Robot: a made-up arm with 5 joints. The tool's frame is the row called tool. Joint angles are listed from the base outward. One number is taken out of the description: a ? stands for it. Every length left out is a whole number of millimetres.
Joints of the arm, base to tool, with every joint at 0 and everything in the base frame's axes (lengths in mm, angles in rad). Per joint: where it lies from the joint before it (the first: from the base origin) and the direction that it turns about. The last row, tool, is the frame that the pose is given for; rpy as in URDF.
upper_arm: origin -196 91 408 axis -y
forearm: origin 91 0 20 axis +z
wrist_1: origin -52 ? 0 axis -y
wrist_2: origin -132 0 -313 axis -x
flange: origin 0 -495 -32 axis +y
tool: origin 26 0 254 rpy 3.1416 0 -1.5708
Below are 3 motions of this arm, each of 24 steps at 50 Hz.
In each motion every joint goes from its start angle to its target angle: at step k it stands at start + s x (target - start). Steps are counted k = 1, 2, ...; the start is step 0. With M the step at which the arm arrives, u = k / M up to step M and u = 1 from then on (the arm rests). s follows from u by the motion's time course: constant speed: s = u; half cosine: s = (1 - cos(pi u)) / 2; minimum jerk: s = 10 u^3 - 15 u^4 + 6 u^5.
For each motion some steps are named. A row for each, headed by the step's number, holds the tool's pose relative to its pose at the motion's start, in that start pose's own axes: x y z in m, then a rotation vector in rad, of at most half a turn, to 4 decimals.
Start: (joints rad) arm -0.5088 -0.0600 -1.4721 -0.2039 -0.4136
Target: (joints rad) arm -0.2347 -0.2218 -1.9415 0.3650 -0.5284
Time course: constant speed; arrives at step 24
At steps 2, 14, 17, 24:
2: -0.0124 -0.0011 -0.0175 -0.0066 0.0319 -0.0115
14: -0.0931 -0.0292 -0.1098 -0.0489 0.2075 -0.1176
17: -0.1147 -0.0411 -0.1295 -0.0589 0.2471 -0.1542
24: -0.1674 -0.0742 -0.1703 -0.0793 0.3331 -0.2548

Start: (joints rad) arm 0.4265 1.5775 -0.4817 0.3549 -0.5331
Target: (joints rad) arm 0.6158 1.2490 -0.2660 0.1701 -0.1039
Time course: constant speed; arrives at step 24
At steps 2, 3, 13, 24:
2: -0.0065 0.0093 -0.0022 -0.0295 0.0056 0.0380
3: -0.0097 0.0139 -0.0032 -0.0439 0.0081 0.0570
13: -0.0413 0.0579 -0.0088 -0.1735 0.0216 0.2449
24: -0.0734 0.1024 -0.0060 -0.2846 0.0131 0.4442

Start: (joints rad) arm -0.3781 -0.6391 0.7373 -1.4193 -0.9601
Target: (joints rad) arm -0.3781 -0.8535 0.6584 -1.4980 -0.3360
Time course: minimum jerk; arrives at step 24
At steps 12, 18, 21, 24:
12: -0.0266 -0.0508 -0.0349 -0.2371 0.0575 0.0120
18: -0.0458 -0.0833 -0.0496 -0.4214 0.0972 0.0341
21: -0.0497 -0.0894 -0.0514 -0.4617 0.1050 0.0402
24: -0.0504 -0.0905 -0.0517 -0.4690 0.1064 0.0414

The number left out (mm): -116
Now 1 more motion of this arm.
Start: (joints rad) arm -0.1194 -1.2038 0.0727 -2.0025 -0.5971
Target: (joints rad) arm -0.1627 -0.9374 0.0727 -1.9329 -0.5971
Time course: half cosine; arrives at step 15
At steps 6, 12, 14, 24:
6: -0.0200 -0.0281 -0.0316 -0.0823 0.0500 0.0184
12: -0.0530 -0.0793 -0.0746 -0.2165 0.1287 0.0474
14: -0.0579 -0.0876 -0.0802 -0.2369 0.1403 0.0518
24: -0.0586 -0.0887 -0.0809 -0.2396 0.1418 0.0523

